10 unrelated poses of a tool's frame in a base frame.
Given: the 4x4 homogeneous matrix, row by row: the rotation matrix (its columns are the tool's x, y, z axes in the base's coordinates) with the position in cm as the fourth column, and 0 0 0 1 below. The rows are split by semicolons.
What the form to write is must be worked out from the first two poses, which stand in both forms.
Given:
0.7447, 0.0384, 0.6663, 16.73; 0.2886, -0.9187, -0.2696, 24.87; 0.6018, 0.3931, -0.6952, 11.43; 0, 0, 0, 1
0.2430, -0.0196, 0.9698, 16.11; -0.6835, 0.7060, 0.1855, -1.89; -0.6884, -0.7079, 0.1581, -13.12; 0, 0, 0, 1
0.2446, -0.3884, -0.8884, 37.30; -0.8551, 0.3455, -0.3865, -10.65; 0.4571, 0.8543, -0.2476, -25.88; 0, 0, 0, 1
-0.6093, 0.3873, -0.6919, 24.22; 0.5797, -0.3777, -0.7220, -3.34; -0.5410, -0.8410, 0.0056, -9.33; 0, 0, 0, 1
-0.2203, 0.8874, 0.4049, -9.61; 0.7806, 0.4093, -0.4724, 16.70; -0.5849, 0.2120, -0.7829, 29.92; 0, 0, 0, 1
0.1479, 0.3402, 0.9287, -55.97; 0.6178, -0.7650, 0.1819, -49.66; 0.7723, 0.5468, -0.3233, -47.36; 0, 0, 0, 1
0.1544, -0.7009, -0.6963, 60.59; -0.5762, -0.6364, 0.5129, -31.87; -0.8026, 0.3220, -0.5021, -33.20; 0, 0, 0, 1
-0.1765, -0.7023, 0.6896, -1.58; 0.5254, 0.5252, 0.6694, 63.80; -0.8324, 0.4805, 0.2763, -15.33; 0, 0, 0, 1
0.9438, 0.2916, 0.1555, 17.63; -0.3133, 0.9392, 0.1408, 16.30; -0.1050, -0.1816, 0.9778, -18.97; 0, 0, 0, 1
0.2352, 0.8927, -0.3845, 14.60; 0.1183, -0.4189, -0.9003, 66.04; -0.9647, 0.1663, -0.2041, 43.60; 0, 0, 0, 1
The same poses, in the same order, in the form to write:
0.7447, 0.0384, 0.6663, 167.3; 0.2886, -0.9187, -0.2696, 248.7; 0.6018, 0.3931, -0.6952, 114.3; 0, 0, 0, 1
0.2430, -0.0196, 0.9698, 161.1; -0.6835, 0.7060, 0.1855, -18.9; -0.6884, -0.7079, 0.1581, -131.2; 0, 0, 0, 1
0.2446, -0.3884, -0.8884, 373.0; -0.8551, 0.3455, -0.3865, -106.5; 0.4571, 0.8543, -0.2476, -258.8; 0, 0, 0, 1
-0.6093, 0.3873, -0.6919, 242.2; 0.5797, -0.3777, -0.7220, -33.4; -0.5410, -0.8410, 0.0056, -93.3; 0, 0, 0, 1
-0.2203, 0.8874, 0.4049, -96.1; 0.7806, 0.4093, -0.4724, 167.0; -0.5849, 0.2120, -0.7829, 299.2; 0, 0, 0, 1
0.1479, 0.3402, 0.9287, -559.7; 0.6178, -0.7650, 0.1819, -496.6; 0.7723, 0.5468, -0.3233, -473.6; 0, 0, 0, 1
0.1544, -0.7009, -0.6963, 605.9; -0.5762, -0.6364, 0.5129, -318.7; -0.8026, 0.3220, -0.5021, -332.0; 0, 0, 0, 1
-0.1765, -0.7023, 0.6896, -15.8; 0.5254, 0.5252, 0.6694, 638.0; -0.8324, 0.4805, 0.2763, -153.3; 0, 0, 0, 1
0.9438, 0.2916, 0.1555, 176.3; -0.3133, 0.9392, 0.1408, 163.0; -0.1050, -0.1816, 0.9778, -189.7; 0, 0, 0, 1
0.2352, 0.8927, -0.3845, 146.0; 0.1183, -0.4189, -0.9003, 660.4; -0.9647, 0.1663, -0.2041, 436.0; 0, 0, 0, 1

